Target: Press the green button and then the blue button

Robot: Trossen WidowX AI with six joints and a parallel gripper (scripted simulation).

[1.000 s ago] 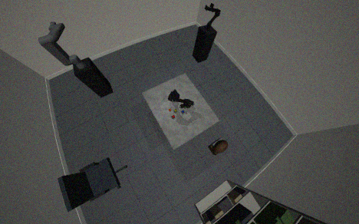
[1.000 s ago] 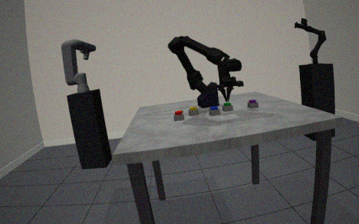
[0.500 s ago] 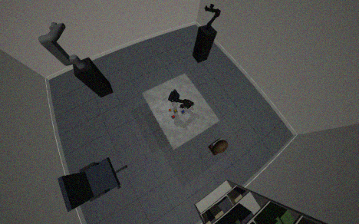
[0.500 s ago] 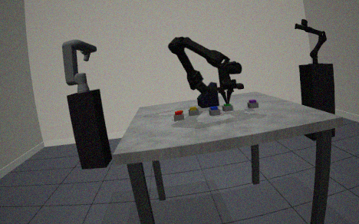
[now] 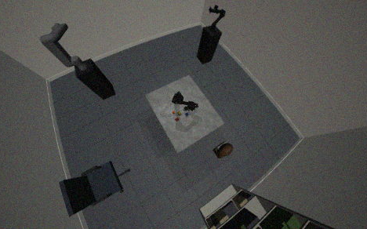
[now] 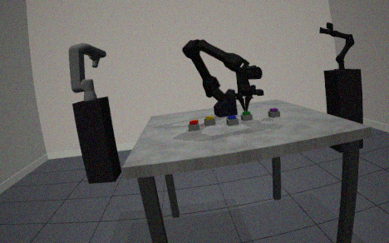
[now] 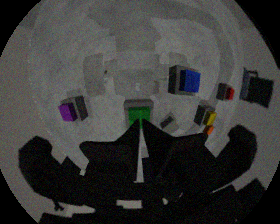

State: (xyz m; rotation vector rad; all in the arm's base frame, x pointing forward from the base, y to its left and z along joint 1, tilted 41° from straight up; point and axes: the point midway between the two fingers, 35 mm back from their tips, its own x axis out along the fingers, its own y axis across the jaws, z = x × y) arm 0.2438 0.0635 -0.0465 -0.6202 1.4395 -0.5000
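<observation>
My gripper tip is now 1 cm above the green button. From my gripper tip the other things lie so: yellow button: 18 cm to the right, 1 cm below; then purple button: 1 cm ahead, 14 cm to the left, 1 cm below; then blue button: 7 cm ahead, 8 cm to the right, 1 cm below.
</observation>
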